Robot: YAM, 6 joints.
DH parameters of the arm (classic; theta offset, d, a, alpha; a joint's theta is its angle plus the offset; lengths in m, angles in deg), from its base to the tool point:
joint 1: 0 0.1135 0.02 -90
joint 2: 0 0 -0.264 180
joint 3: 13.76 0 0.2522 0
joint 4: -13.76 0 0.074 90
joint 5: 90 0 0 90
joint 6: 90 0.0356 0 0
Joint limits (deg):
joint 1: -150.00..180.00
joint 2: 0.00..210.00
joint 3: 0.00..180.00
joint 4: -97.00..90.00
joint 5: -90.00..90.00
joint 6: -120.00..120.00
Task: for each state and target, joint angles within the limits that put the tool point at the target. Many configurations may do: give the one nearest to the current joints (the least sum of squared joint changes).
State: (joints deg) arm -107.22 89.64 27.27 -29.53 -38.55 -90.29
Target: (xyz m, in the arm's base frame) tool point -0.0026 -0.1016 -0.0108
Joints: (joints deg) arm -102.55 126.95 19.18 -18.46 -33.28 -90.29
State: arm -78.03 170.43 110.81 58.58 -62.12 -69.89
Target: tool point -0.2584 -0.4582 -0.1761
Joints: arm -122.39 193.44 128.06 47.01 -49.94 -69.89
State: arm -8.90 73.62 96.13 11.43 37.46 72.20
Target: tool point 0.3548 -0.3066 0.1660
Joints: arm -38.23 121.69 80.58 7.85 36.71 72.20
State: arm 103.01 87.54 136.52 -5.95 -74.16 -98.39
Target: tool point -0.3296 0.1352 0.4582
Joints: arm 152.09 94.56 103.05 -18.38 -78.10 -98.39
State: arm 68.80 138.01 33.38 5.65 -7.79 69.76
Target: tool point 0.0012 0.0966 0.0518
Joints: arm 83.06 98.35 17.26 -42.32 -17.11 69.76
